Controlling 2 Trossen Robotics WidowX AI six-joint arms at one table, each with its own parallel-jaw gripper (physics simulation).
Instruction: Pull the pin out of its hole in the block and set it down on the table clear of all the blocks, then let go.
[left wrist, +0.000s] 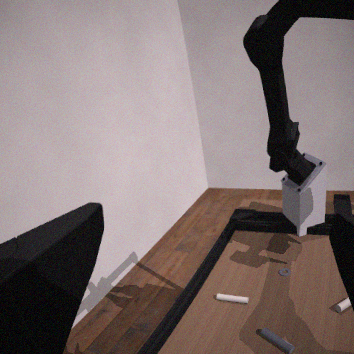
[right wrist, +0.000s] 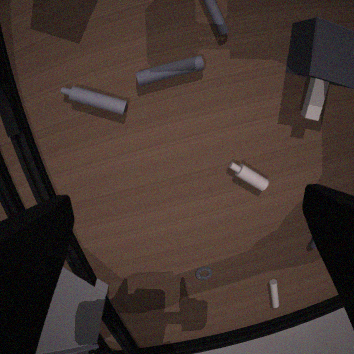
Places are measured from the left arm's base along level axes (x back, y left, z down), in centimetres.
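Pixels of known places: left gripper, between the fingertips: (left wrist: 223, 222); right gripper, between the fingertips: (right wrist: 189, 203); right arm's base, origin of its link: (left wrist: 301, 171).
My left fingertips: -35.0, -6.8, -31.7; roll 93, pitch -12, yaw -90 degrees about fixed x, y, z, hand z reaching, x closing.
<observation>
Behind a point stands the place of what it marks, as x, y, z.
In the right wrist view a dark grey block (right wrist: 327, 52) {-45.2, -37.1, -2.0} stands at the upper right. A pale, square-sided pin (right wrist: 314, 102) {-48.5, -32.5, 0.9} sticks out of its side, toward the bottom of the view; its other end is hidden in the block. Neither the block nor this pin can be made out in the left wrist view. My right gripper (right wrist: 189, 203) {-61.6, -41.7, -19.9} is open and empty, high above the table, with the block and pin beyond its right finger. My left gripper (left wrist: 223, 222) {-35.0, -6.8, -31.7} is open, with nothing between its fingers.
Loose on the table lie a ring (left wrist: 280, 272) {-72.9, -19.6, 3.8} (right wrist: 198, 274) {-73.7, -20.8, 3.7}, a white cylinder (left wrist: 231, 299) {-66.8, -8.5, 3.2} (right wrist: 274, 294) {-67.3, -9.1, 2.8}, a stepped white piece (right wrist: 252, 178) {-59.4, -29.1, 2.4}, a stepped grey piece (right wrist: 97, 100) {-66.9, -47.3, 2.4} and a grey cylinder (right wrist: 170, 70) {-59.1, -44.6, 2.4}. A black frame (left wrist: 195, 280) {-73.1, -1.8, 2.5} (right wrist: 250, 332) {-75.0, -3.9, 2.3} edges the table.
</observation>
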